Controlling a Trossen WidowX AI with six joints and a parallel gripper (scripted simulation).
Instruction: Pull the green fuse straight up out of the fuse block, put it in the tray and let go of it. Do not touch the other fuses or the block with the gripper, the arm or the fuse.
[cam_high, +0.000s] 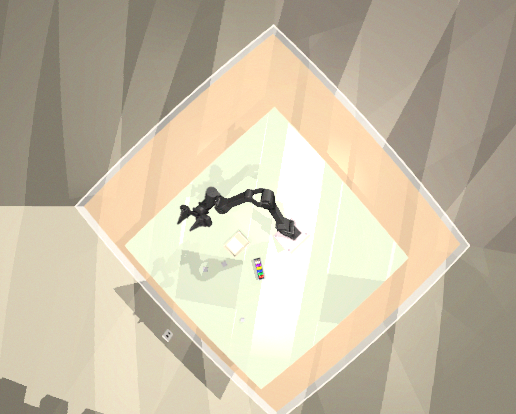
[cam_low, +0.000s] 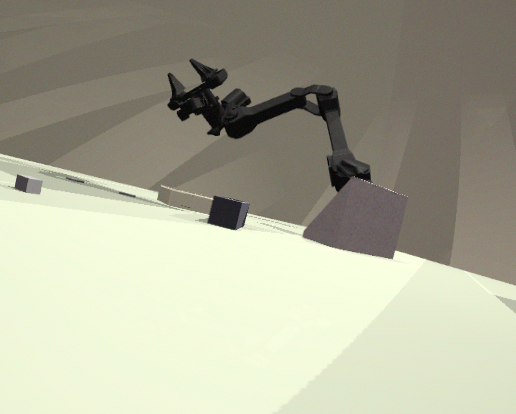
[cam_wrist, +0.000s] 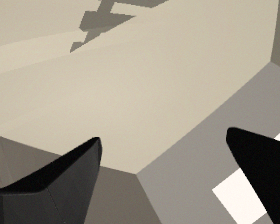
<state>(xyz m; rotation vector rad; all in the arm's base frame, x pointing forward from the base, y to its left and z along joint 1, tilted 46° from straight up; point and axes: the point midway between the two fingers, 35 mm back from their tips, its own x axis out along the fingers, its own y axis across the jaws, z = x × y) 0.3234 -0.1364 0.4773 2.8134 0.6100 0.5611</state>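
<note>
Right now the green fuse is 47 cm to the left of my gripper tip, 32 cm below it and 3 cm behind it. Round my gripper tip: tray: 34 cm below, 24 cm to the left, 6 cm behind.
</note>
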